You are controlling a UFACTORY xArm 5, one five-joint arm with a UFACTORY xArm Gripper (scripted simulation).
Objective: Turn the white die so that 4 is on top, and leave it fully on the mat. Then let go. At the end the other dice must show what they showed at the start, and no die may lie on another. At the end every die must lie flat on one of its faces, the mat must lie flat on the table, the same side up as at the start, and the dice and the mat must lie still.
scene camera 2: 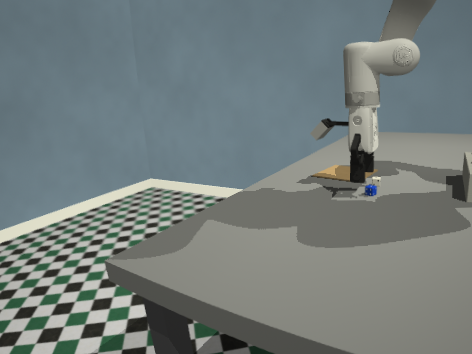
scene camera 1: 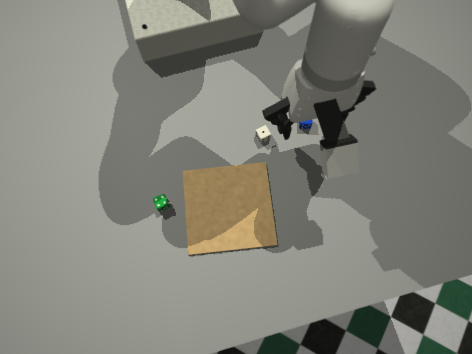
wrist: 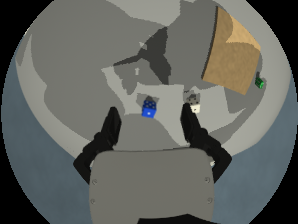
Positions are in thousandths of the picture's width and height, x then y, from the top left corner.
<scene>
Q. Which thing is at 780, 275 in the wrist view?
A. A tan mat.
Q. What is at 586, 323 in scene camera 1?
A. My gripper.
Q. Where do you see a tan mat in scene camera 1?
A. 482, 589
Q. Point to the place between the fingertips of my gripper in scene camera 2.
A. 768, 499
</scene>
